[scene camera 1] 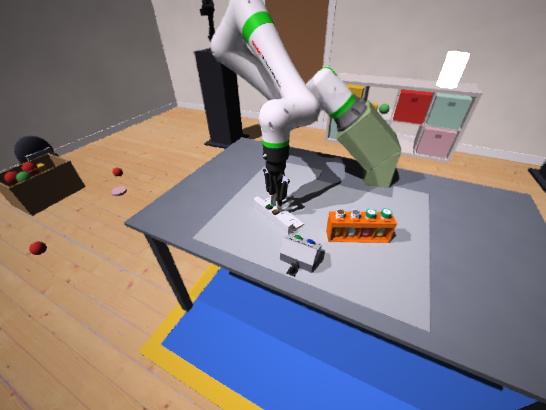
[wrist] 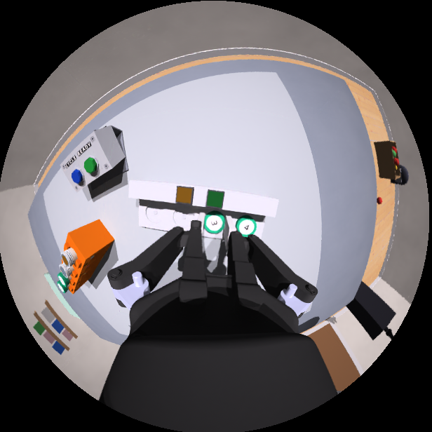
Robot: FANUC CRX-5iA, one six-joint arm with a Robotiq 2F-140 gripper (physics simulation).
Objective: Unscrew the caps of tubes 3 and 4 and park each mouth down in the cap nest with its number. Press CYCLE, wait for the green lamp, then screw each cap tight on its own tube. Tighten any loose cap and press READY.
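Seen in the pictures: arm's base, origin of its link: (scene camera 1: 352, 118).
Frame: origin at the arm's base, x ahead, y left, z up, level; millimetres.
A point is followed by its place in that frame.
My gripper (scene camera 1: 276, 204) @[x 407, y -210, z -266 mm] (wrist: 214, 221) is shut on green-rimmed cap 3 (wrist: 214, 223), at the third pocket of the white cap nest (scene camera 1: 287, 221) @[x 493, y -130, z -235 mm] (wrist: 170, 221); whether the cap touches the nest is hard to tell. Cap 4 (wrist: 246, 227) sits in the end pocket beside it. The other two pockets are empty. The amber lamp (wrist: 184, 194) and green lamp (wrist: 215, 199) look dark. The orange rack (scene camera 1: 348, 221) @[x 471, y 83, z -185 mm] (wrist: 91, 241) holds tubes: two without green caps (scene camera 1: 340, 214) @[x 472, y 52, z -161 mm] and two with green caps (scene camera 1: 371, 213) @[x 431, y 150, z -160 mm]. The button box (scene camera 1: 298, 254) @[x 636, y -43, z -226 mm] (wrist: 108, 150) has blue CYCLE (wrist: 77, 176) and green READY (wrist: 90, 165) buttons.
The nest, button box and rack stand on a light grey mat (scene camera 1: 400, 280) @[x 579, y 276, z -280 mm] (wrist: 225, 125) on the dark grey table (scene camera 1: 480, 260) @[x 397, y 530, z -283 mm]. The button box is near the front edge, with the rack to its right in the scene view. The green arm base (scene camera 1: 372, 145) @[x 72, y 107, z -78 mm] stands behind the rack.
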